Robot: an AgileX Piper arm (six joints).
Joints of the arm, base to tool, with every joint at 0 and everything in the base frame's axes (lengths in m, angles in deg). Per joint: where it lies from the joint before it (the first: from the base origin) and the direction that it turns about. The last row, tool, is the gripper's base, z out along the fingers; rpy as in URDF.
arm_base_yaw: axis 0 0 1 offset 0 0 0.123
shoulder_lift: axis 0 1 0 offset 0 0 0
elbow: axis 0 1 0 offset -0.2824 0 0.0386
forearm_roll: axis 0.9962 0 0.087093 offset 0.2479 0 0.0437
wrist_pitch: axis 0 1 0 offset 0 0 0
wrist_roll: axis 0.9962 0 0.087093 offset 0.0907 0 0.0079
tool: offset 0 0 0 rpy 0 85.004 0
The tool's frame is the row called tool.
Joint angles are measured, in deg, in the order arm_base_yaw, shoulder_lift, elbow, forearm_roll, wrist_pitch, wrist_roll. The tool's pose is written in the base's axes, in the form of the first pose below.
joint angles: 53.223 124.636 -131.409 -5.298 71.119 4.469
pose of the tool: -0.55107 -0.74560 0.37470 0.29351; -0.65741 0.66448 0.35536 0.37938; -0.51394 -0.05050 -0.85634 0.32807; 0 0 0 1
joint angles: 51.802 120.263 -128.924 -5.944 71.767 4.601
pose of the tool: -0.55971 -0.72397 0.40324 0.29280; -0.63451 0.68739 0.35340 0.35763; -0.53303 -0.05806 -0.84410 0.35113; 0 0 0 1
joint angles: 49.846 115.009 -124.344 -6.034 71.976 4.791
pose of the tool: -0.58041 -0.69726 0.42066 0.29100; -0.60940 0.71455 0.34358 0.33079; -0.54014 -0.05693 -0.83964 0.36948; 0 0 0 1
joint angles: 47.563 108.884 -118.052 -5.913 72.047 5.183
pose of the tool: -0.61089 -0.66461 0.43024 0.28592; -0.58184 0.74540 0.32532 0.29949; -0.53692 -0.05159 -0.84206 0.38367; 0 0 0 1
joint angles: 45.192 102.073 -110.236 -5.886 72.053 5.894
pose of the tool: -0.64895 -0.62595 0.43249 0.27615; -0.55297 0.77848 0.29697 0.26540; -0.52257 -0.04644 -0.85133 0.39201; 0 0 0 1
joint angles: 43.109 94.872 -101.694 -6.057 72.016 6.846
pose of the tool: -0.68626 -0.58617 0.43063 0.26069; -0.52434 0.80902 0.26563 0.23151; -0.50410 -0.04350 -0.86255 0.39540; 0 0 0 1
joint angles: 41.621 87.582 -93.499 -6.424 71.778 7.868
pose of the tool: -0.71226 -0.55189 0.43370 0.24035; -0.49724 0.83284 0.24318 0.20061; -0.49542 -0.04244 -0.86762 0.39679; 0 0 0 1
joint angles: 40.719 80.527 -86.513 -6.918 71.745 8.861
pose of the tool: -0.72655 -0.52455 0.44381 0.21743; -0.47278 0.85034 0.23107 0.17340; -0.49860 -0.04194 -0.86582 0.39837; 0 0 0 1
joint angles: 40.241 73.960 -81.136 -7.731 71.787 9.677
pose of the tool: -0.72676 -0.50348 0.46726 0.19486; -0.45114 0.86283 0.22804 0.14967; -0.51798 -0.04507 -0.85421 0.40161; 0 0 0 1
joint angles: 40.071 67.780 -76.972 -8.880 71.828 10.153
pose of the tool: -0.71348 -0.48895 0.50187 0.17322; -0.43452 0.87066 0.23052 0.12827; -0.54967 -0.05360 -0.83366 0.40585; 0 0 0 1
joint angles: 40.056 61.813 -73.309 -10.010 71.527 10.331
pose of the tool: -0.69013 -0.47999 0.54160 0.15251; -0.42030 0.87508 0.23997 0.10861; -0.58912 -0.06202 -0.80566 0.40901; 0 0 0 1
